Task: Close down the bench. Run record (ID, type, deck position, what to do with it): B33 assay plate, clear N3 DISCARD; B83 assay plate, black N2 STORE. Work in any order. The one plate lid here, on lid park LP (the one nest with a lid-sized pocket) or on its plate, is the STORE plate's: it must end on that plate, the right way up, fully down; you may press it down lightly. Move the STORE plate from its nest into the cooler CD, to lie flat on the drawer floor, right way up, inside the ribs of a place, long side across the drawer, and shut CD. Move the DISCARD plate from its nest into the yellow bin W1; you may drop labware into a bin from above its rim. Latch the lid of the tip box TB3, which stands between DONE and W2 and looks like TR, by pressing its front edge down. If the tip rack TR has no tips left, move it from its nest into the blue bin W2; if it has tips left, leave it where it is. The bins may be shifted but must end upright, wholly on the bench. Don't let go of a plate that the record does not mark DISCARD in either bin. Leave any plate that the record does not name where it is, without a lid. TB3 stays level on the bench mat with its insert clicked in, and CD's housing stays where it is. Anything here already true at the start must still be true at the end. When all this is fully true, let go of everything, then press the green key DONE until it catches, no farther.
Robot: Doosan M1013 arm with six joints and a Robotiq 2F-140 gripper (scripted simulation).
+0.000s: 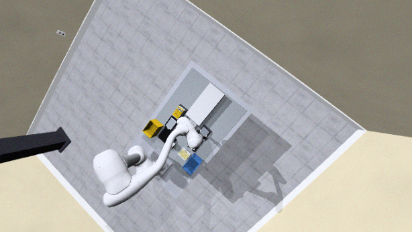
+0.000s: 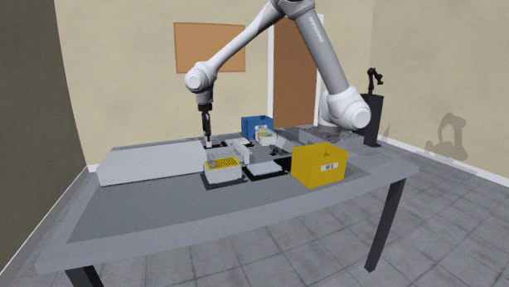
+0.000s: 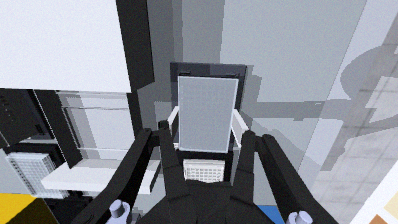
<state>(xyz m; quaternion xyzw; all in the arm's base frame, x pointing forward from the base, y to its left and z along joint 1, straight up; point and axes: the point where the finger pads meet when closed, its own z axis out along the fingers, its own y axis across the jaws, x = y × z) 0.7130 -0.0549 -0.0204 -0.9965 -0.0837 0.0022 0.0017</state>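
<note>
My gripper is now 40 mm past the drawer, 190 mm to the right of it and 30 mm above it. Round my hand: see-through plate lid: 10 mm below; then cooler CD: 90 mm ahead, 210 mm to the left, 20 mm below; then black plate: 20 mm below.
</note>
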